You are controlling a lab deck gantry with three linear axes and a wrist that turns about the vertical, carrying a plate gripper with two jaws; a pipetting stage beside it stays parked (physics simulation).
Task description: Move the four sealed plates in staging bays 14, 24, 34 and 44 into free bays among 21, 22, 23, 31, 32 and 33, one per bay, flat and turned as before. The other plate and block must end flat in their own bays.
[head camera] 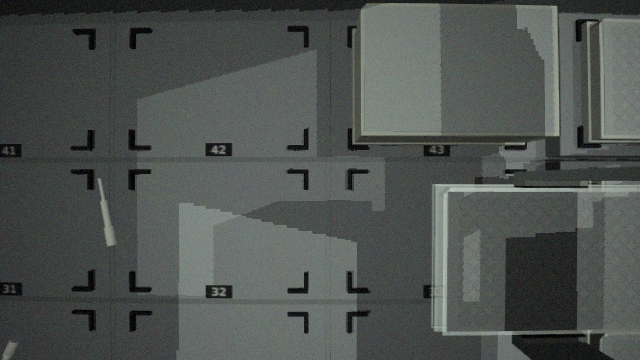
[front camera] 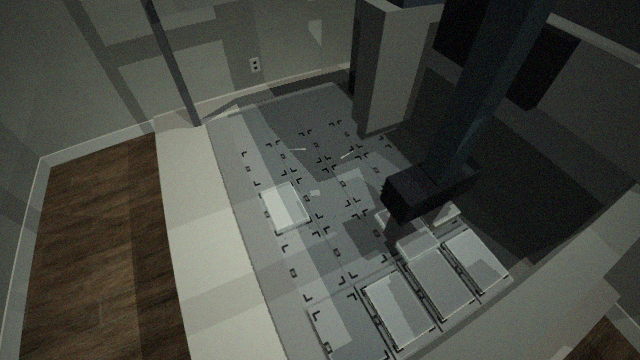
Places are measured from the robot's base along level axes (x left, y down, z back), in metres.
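Pixels of known places: gripper, fingertip midpoint: (head camera: 543,257) (front camera: 406,230); robot's base, origin of the base link: (front camera: 242,153).
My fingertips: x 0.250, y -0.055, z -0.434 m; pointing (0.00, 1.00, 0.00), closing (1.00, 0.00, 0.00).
Ahead of a thing's pixels: the offset from my fingertips to its middle.
My gripper (front camera: 411,227) (head camera: 554,260) is shut on a sealed plate {dx +0.000, dy -0.001, dz +0.000 m} (front camera: 419,245) (head camera: 545,215), held flat above the deck; in the head view it covers the right part of bay 33. Its jaws are mostly hidden in the front view. Three sealed plates lie flat in staging bays 24 {dx -0.100, dy +0.033, dz -0.122 m} (front camera: 400,310), 34 (front camera: 440,282) and 44 {dx +0.114, dy +0.033, dz -0.122 m} (front camera: 475,257). Bay 14 holds no plate. The other plate {dx -0.207, dy +0.048, dz +0.206 m} (front camera: 286,207) lies flat in bay 12. The pale block {dx +0.114, dy +0.034, dz +0.042 m} (front camera: 444,216) (head camera: 400,75) sits in bay 43, behind the gripper in the front view.
Two thin white sticks lie on the deck: one {dx -0.098, dy +0.052, dz +0.375 m} (front camera: 297,149) (head camera: 10,347) by bay 21, one {dx +0.022, dy +0.052, dz +0.291 m} (front camera: 346,154) (head camera: 106,215) between bays 31 and 32. The pipetting stage (front camera: 395,75) stands at the back. No plate shows in bays 31 and 32.
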